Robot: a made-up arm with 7 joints. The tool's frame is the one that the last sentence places.
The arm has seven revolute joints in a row. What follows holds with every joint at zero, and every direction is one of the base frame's.
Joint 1 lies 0.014 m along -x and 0.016 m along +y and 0.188 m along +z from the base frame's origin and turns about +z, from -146.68 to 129.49 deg.
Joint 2 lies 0.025 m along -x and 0.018 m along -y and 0.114 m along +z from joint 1 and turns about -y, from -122.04 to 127.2 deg.
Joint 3 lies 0.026 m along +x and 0.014 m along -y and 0.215 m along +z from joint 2 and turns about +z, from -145.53 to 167.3 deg.
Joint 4 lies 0.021 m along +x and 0.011 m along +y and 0.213 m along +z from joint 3 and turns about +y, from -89.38 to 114.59 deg.
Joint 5 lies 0.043 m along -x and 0.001 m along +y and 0.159 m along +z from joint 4 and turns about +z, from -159.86 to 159.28 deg.
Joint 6 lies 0.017 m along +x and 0.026 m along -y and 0.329 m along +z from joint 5 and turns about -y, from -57.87 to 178.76 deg.
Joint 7 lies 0.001 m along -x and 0.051 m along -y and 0.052 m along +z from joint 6 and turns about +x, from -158.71 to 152.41 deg.
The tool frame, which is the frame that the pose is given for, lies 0.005 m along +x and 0.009 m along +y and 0.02 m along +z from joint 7; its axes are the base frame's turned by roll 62.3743, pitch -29.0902 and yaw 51.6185 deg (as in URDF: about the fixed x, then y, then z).
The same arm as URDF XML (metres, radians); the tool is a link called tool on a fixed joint. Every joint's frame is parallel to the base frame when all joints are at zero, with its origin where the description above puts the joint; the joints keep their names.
<robot name="arm">
  <link name="base"/>
  <link name="link1"/>
  <link name="link2"/>
  <link name="link3"/>
  <link name="link4"/>
  <link name="link5"/>
  <link name="link6"/>
  <link name="link7"/>
  <link name="tool"/>
  <joint name="joint 1" type="revolute">
    <parent link="base"/>
    <child link="link1"/>
    <origin xyz="-0.014 0.016 0.188" rpy="0 0 0"/>
    <axis xyz="0 0 1"/>
    <limit lower="-2.56" upper="2.26"/>
  </joint>
  <joint name="joint 2" type="revolute">
    <parent link="link1"/>
    <child link="link2"/>
    <origin xyz="-0.025 -0.018 0.114" rpy="0 0 0"/>
    <axis xyz="0 -1 0"/>
    <limit lower="-2.13" upper="2.2201"/>
  </joint>
  <joint name="joint 3" type="revolute">
    <parent link="link2"/>
    <child link="link3"/>
    <origin xyz="0.026 -0.014 0.215" rpy="0 0 0"/>
    <axis xyz="0 0 1"/>
    <limit lower="-2.54" upper="2.9199"/>
  </joint>
  <joint name="joint 4" type="revolute">
    <parent link="link3"/>
    <child link="link4"/>
    <origin xyz="0.021 0.011 0.213" rpy="0 0 0"/>
    <axis xyz="0 1 0"/>
    <limit lower="-1.56" upper="2"/>
  </joint>
  <joint name="joint 5" type="revolute">
    <parent link="link4"/>
    <child link="link5"/>
    <origin xyz="-0.043 0.001 0.159" rpy="0 0 0"/>
    <axis xyz="0 0 1"/>
    <limit lower="-2.7901" upper="2.78"/>
  </joint>
  <joint name="joint 6" type="revolute">
    <parent link="link5"/>
    <child link="link6"/>
    <origin xyz="0.017 -0.026 0.329" rpy="0 0 0"/>
    <axis xyz="0 -1 0"/>
    <limit lower="-1.01" upper="3.12"/>
  </joint>
  <joint name="joint 7" type="revolute">
    <parent link="link6"/>
    <child link="link7"/>
    <origin xyz="-0.001 -0.051 0.052" rpy="0 0 0"/>
    <axis xyz="1 0 0"/>
    <limit lower="-2.77" upper="2.6601"/>
  </joint>
  <joint name="tool_joint" type="fixed">
    <parent link="link7"/>
    <child link="tool"/>
    <origin xyz="0.005 0.009 0.02" rpy="1.0886 -0.5077 0.9009"/>
  </joint>
</robot>

